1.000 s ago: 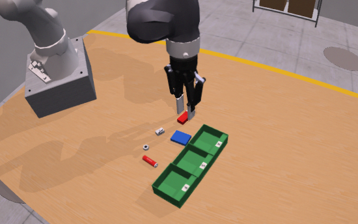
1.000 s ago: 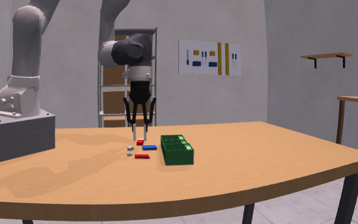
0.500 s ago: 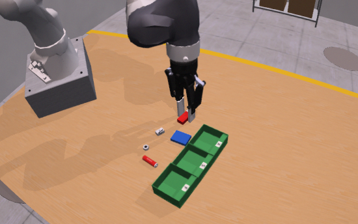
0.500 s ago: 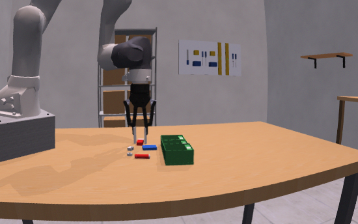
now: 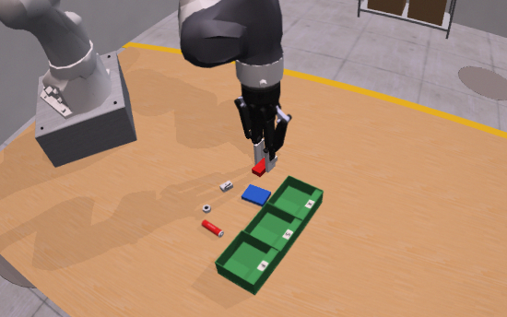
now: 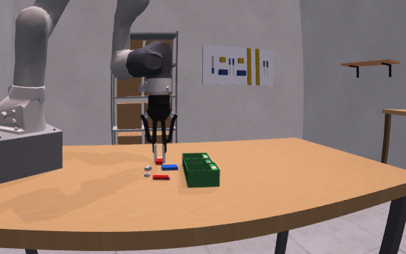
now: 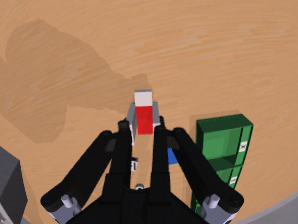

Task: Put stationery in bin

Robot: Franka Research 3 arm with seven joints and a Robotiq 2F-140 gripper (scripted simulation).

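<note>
The eraser is 30 mm below my hand. Round my hand: flat blue block (90 mm to the right, 30 mm below, 20 mm ahead); then metal nut (160 mm to the right, 60 mm behind, 30 mm below); then white sharpener-like piece (90 mm to the right, 50 mm behind, 30 mm below).
</note>
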